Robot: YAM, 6 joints.
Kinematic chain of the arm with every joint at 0, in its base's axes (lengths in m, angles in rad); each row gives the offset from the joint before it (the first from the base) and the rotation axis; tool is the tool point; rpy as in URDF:
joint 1: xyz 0 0 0.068 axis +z
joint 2: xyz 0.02 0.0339 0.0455 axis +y
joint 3: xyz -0.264 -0.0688 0 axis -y
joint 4: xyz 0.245 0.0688 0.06 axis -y
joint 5: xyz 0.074 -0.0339 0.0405 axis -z
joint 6: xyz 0.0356 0 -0.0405 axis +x
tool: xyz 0 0 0 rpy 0 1.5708 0
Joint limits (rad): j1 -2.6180..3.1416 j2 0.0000..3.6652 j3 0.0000..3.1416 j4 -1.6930..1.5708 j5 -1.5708..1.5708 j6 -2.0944..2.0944
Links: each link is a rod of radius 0.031 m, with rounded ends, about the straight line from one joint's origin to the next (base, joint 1, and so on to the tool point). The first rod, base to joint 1, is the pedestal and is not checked.
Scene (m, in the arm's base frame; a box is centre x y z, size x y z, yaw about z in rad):
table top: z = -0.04
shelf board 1: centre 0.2 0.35 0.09 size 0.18 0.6 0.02 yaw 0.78
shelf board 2: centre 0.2 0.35 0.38 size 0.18 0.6 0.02 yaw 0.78
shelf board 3: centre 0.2 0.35 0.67 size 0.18 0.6 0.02 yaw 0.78
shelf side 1: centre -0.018 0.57 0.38 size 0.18 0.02 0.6 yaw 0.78
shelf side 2: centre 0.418 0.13 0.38 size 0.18 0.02 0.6 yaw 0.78
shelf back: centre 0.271 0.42 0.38 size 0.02 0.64 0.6 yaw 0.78
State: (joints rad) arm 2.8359 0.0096 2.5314 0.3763 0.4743 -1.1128
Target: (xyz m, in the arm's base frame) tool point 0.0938 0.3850 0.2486
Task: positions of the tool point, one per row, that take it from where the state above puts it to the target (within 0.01 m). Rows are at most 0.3 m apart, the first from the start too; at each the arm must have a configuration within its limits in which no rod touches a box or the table.
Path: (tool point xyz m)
1: 0.4173 -0.2131 0.4475
2: 0.2232 -0.1692 0.5827
3: 0.0518 -0.0384 0.6159
4: -0.0421 0.1258 0.5497
5: -0.0475 0.2540 0.4122
6: 0.0029 0.2951 0.2486
7: 0.0425 0.3431 0.2531
8: 0.0938 0.3850 0.2486

